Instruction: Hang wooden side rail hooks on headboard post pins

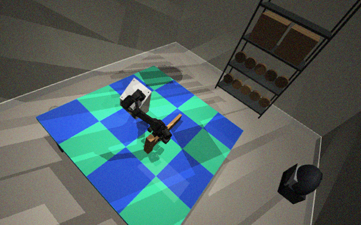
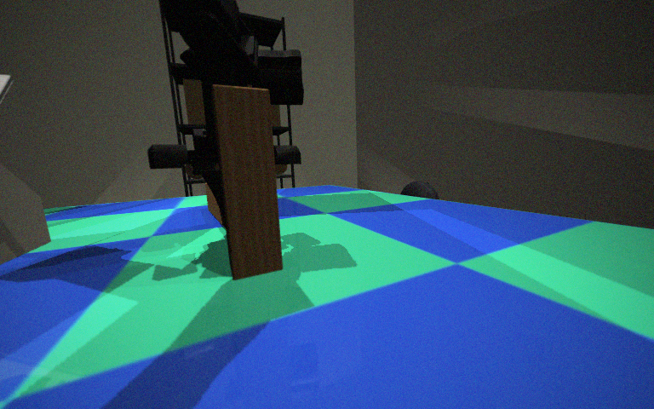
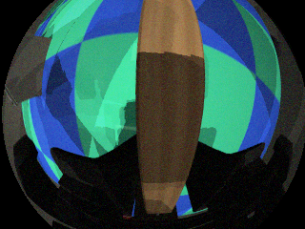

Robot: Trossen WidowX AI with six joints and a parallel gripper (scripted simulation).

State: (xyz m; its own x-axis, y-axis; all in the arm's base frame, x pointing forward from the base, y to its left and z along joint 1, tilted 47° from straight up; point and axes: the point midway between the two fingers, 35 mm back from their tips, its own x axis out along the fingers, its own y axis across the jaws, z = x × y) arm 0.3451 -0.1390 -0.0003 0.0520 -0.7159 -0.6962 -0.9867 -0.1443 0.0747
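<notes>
The wooden headboard post is 1 cm ahead of my gripper tip, 10 cm to the right of it and 4 cm above it.
</notes>
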